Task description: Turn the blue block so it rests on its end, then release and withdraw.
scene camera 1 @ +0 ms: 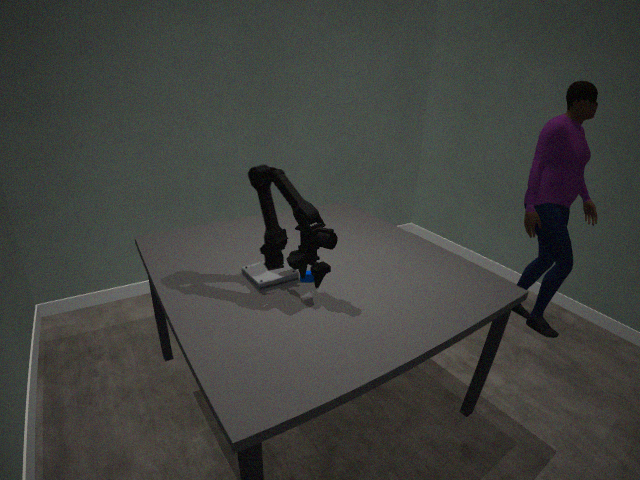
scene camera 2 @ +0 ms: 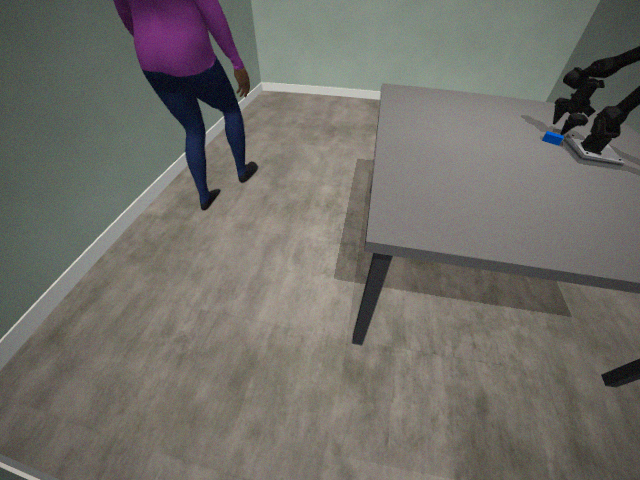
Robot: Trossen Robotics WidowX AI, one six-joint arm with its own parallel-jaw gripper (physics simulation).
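Observation:
The blue block (scene camera 1: 307,276) (scene camera 2: 553,137) lies low and flat on the table, close beside the robot's base plate, and does not stand on its end. In the scene camera 1 view it is partly hidden behind the fingers. My gripper (scene camera 1: 311,280) (scene camera 2: 559,128) is open and points down, with its two fingers apart and nothing held between them. The fingertips are a little above the table, very near the block. In the scene camera 2 view they appear just behind and above it. The exact gap between fingers and block is hard to tell.
The pale base plate (scene camera 1: 261,280) (scene camera 2: 584,152) of the arm sits next to the block on the grey table (scene camera 1: 330,351) (scene camera 2: 465,196). A person in a purple top (scene camera 1: 559,162) (scene camera 2: 175,38) is on the floor beyond the table's side, apart from the arm.

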